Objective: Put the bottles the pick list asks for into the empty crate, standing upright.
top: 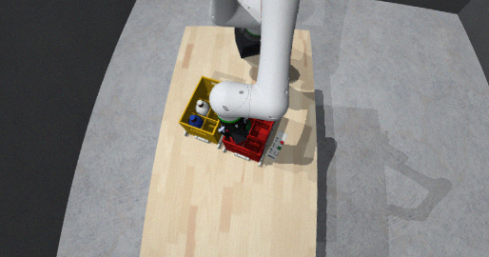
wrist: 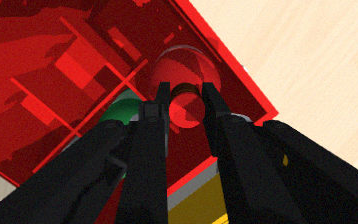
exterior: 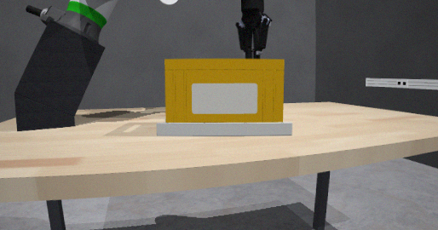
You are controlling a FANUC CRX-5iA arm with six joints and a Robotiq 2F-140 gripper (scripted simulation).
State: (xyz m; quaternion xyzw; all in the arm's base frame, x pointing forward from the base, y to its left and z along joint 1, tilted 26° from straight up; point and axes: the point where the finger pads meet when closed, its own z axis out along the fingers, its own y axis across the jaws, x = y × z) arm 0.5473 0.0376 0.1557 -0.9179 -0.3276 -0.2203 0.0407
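My gripper is now 80 mm above the red bottle. From my hand the other things lie so: red crate 90 mm behind, 50 mm to the left, 100 mm below; then green bottle 90 mm behind, 10 mm to the left, 100 mm below; then yellow crate 110 mm behind, 180 mm to the right, 100 mm below.
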